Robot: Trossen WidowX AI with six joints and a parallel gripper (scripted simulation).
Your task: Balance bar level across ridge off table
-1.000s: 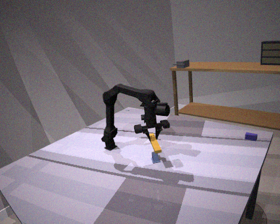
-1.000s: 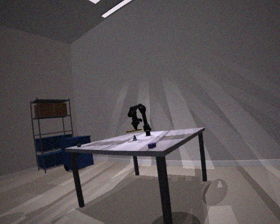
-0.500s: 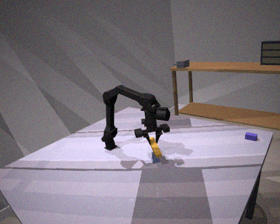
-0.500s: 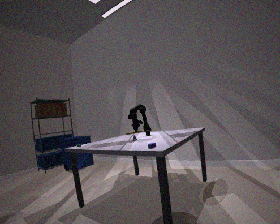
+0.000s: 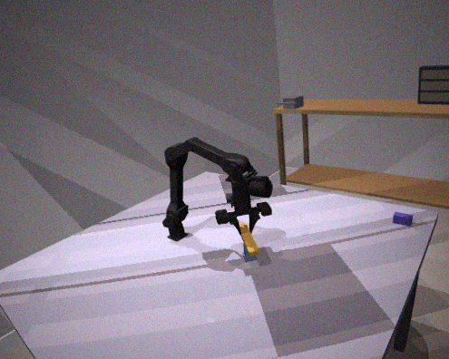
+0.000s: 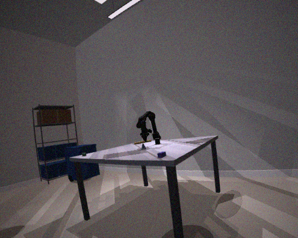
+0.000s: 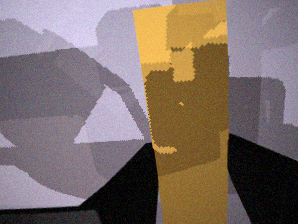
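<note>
The yellow bar lies 2 cm to the right of my gripper tip and 2 cm ahead of it. Also, from my gripper tip: purple block (45 cm to the left, 42 cm ahead, 6 cm below); then green cube (55 cm to the right, 42 cm ahead, 6 cm below).
</note>
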